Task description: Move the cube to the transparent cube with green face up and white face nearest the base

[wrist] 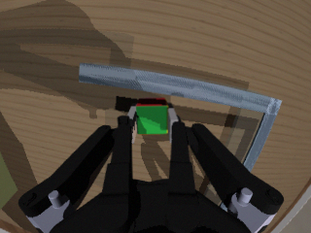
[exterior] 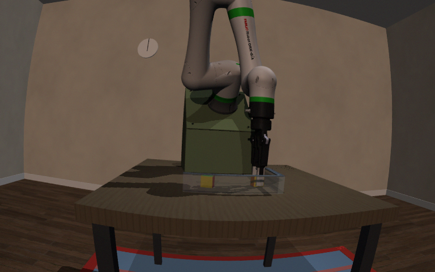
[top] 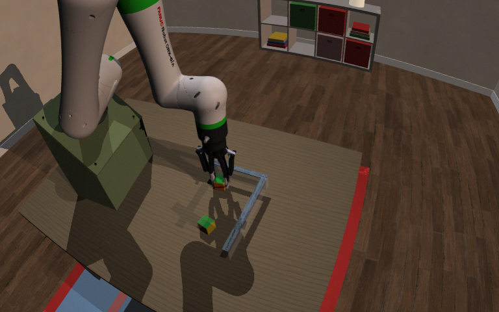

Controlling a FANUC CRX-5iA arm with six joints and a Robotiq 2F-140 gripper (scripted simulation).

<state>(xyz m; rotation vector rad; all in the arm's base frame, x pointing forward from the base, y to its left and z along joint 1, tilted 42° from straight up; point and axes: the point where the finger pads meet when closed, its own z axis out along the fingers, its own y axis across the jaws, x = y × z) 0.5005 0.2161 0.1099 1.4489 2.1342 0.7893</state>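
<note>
Right now the transparent target cube is 90 mm ahead of my hand, 160 mm to the right of it and 20 mm below it. Round my hand: see-through wall (170 mm ahead, 50 mm to the right, 10 mm above).
</note>
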